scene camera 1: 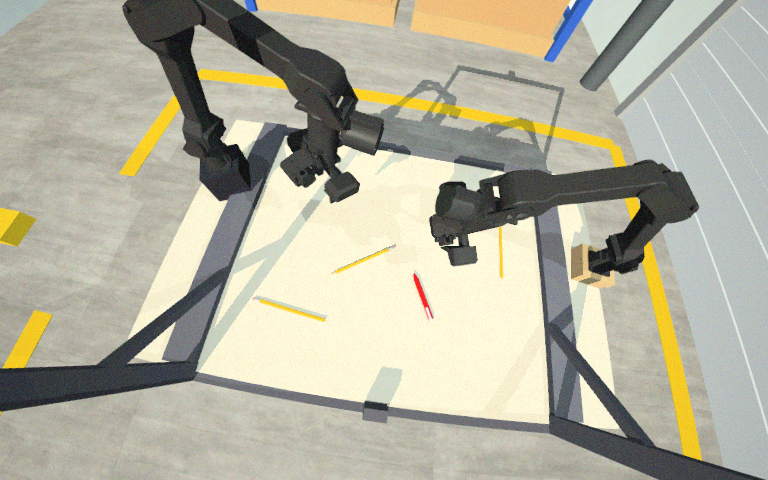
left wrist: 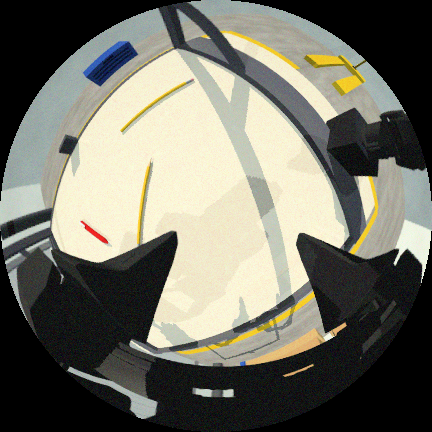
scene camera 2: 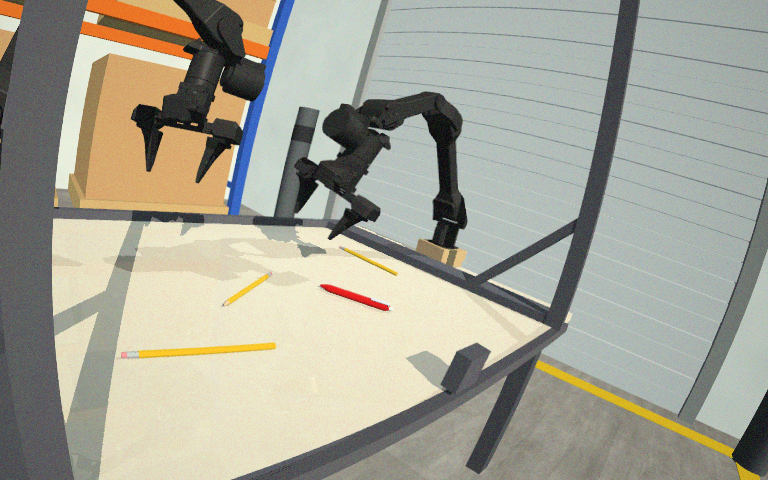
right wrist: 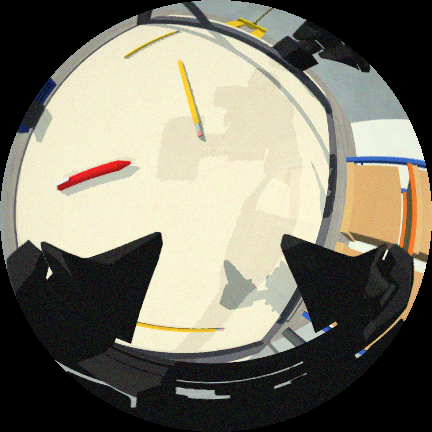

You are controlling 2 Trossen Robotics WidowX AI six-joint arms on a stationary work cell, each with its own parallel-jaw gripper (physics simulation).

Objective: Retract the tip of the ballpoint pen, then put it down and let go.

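Where they show: left gripper, fingertip midpoint: (scene camera 1: 321, 188) (left wrist: 240, 238) (scene camera 2: 172, 177); right gripper, fingertip midpoint: (scene camera 2: 311, 225) (right wrist: 224, 240); left arm's base, link origin: (scene camera 1: 218, 161) (left wrist: 368, 140); right arm's base, link origin: (scene camera 1: 598, 263) (scene camera 2: 443, 245).
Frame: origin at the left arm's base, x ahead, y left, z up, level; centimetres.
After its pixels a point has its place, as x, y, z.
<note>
A red ballpoint pen (scene camera 1: 421, 294) {43.3, -46.0, -9.5} (scene camera 2: 355, 297) {43.0, -46.8, -9.8} (left wrist: 95, 233) {43.1, -44.7, -9.7} (right wrist: 95, 173) {43.8, -44.8, -9.5} lies flat on the table (scene camera 1: 317, 356) {15.0, -53.2, -10.7} (scene camera 2: 215, 418) {2.4, -48.7, -10.6}, right of the picture's middle in scene camera 1. Its tapered end points toward the back; its other end has a white part. Whether a writing tip sticks out is too small to tell. My right gripper (scene camera 2: 314, 224) {51.2, -32.6, -2.2} (right wrist: 224, 240) {51.2, -32.6, -2.2} is open and empty, above the table behind the pen; the pen shows beyond its left finger in the right wrist view. My left gripper (scene camera 2: 173, 176) {24.9, -18.4, 4.2} (left wrist: 240, 238) {24.9, -18.4, 4.2} is open and empty, high above the back left of the table.
Three yellow pencils lie around the pen: one at the middle (scene camera 1: 362, 259) {31.1, -32.9, -9.9} (right wrist: 189, 95) {33.8, -32.7, -9.9}, one at the front left (scene camera 1: 291, 309) {11.1, -41.0, -10.0} (scene camera 2: 203, 350) {10.2, -41.0, -10.1}, and one near the right edge (scene camera 1: 501, 257) {69.3, -42.3, -10.0} (scene camera 2: 369, 260) {70.2, -40.0, -10.1}. A dark block (scene camera 1: 375, 411) {25.0, -66.9, -5.0} (scene camera 2: 465, 367) {22.2, -67.2, -6.2} stands at the front edge.
</note>
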